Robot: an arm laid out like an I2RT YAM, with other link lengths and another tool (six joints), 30 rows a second.
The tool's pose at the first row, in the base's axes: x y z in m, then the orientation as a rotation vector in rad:
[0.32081, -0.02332, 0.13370, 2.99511, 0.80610, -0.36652]
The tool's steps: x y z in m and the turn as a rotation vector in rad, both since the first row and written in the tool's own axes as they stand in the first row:
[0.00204, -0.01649, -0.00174, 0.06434, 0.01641, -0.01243]
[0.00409, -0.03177, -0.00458, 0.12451, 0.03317, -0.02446]
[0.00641, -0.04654, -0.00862, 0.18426, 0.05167, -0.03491]
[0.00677, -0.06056, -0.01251, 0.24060, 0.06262, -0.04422]
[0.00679, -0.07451, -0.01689, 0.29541, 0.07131, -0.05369]
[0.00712, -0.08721, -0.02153, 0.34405, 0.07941, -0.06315]
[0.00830, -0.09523, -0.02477, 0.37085, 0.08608, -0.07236]
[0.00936, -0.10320, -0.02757, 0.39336, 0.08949, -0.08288]
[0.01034, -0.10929, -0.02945, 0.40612, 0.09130, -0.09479]
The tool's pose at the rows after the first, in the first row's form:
[0.31471, -0.00789, 0.13563, -2.96363, -0.80490, 0.36432]
[0.30946, 0.00659, 0.13858, -2.90107, -0.79518, 0.35608]
[0.30495, 0.02084, 0.14261, -2.83963, -0.78308, 0.34523]
[0.29914, 0.03348, 0.14691, -2.78249, -0.77113, 0.34441]
[0.29319, 0.04592, 0.15177, -2.72689, -0.76007, 0.34617]
[0.28818, 0.05745, 0.15675, -2.67704, -0.75152, 0.34696]
[0.28589, 0.06523, 0.15997, -2.64745, -0.75185, 0.34425]
[0.28344, 0.07288, 0.16279, -2.62140, -0.75576, 0.34495]
[0.28165, 0.07879, 0.16466, -2.60369, -0.76558, 0.34545]

